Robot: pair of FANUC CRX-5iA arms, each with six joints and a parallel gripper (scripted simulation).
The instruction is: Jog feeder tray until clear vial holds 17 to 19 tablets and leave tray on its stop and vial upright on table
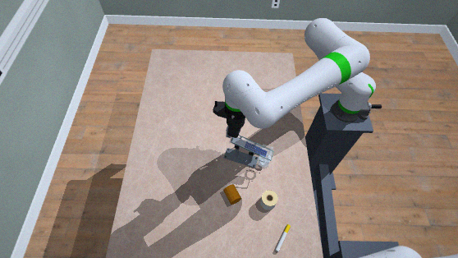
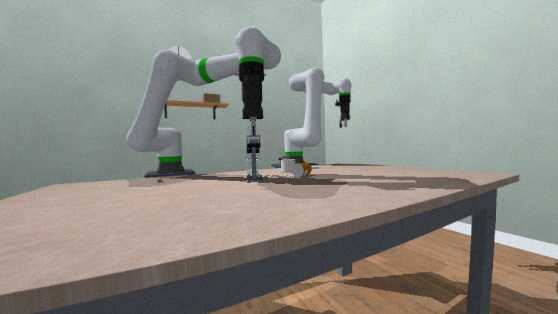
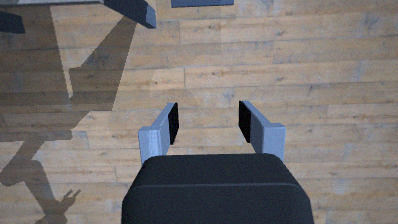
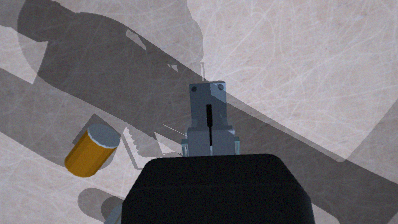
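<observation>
Right now my right hand is 80 mm past the feeder tray, 40 mm above it and 20 mm to the right of it. From my right hand the other things lie so: pale roll 230 mm to the left, 200 mm behind, 160 mm below; then orange bottle 210 mm to the left, 160 mm below, 30 mm behind; then clear vial 180 mm behind, 140 mm below, 40 mm to the left.
</observation>
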